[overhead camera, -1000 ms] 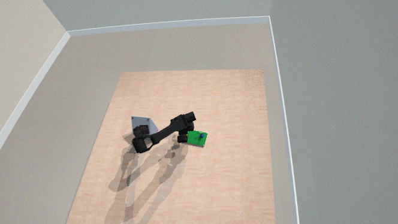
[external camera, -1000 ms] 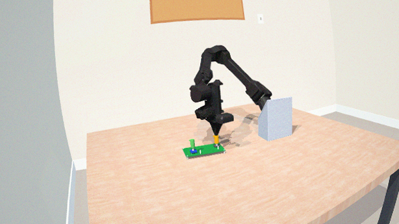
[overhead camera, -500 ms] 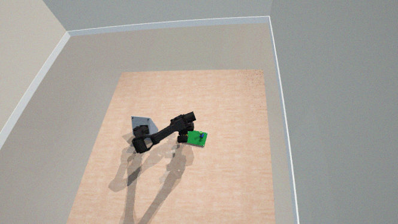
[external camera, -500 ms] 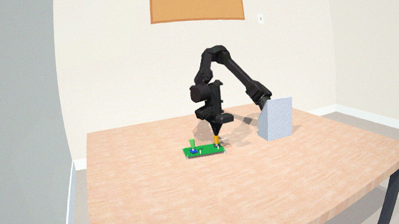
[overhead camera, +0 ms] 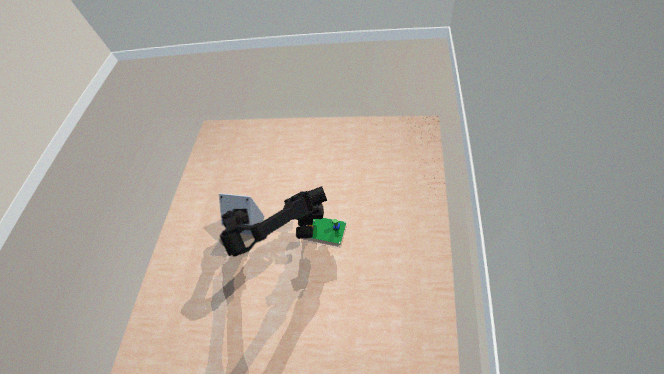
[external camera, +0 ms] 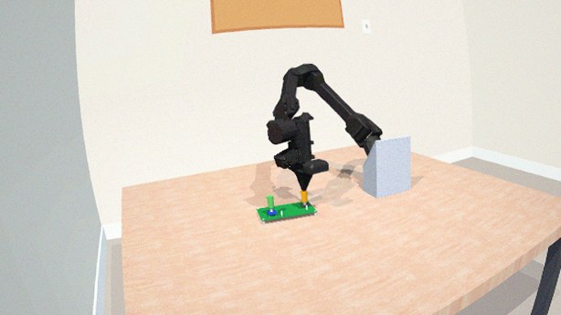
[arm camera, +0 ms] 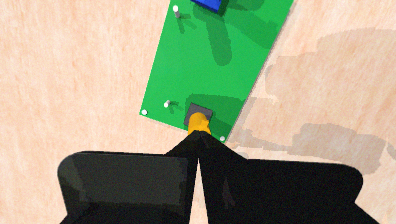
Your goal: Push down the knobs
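Right now the green knob is 11 cm ahead of my gripper tip and 1 cm to the left of it.
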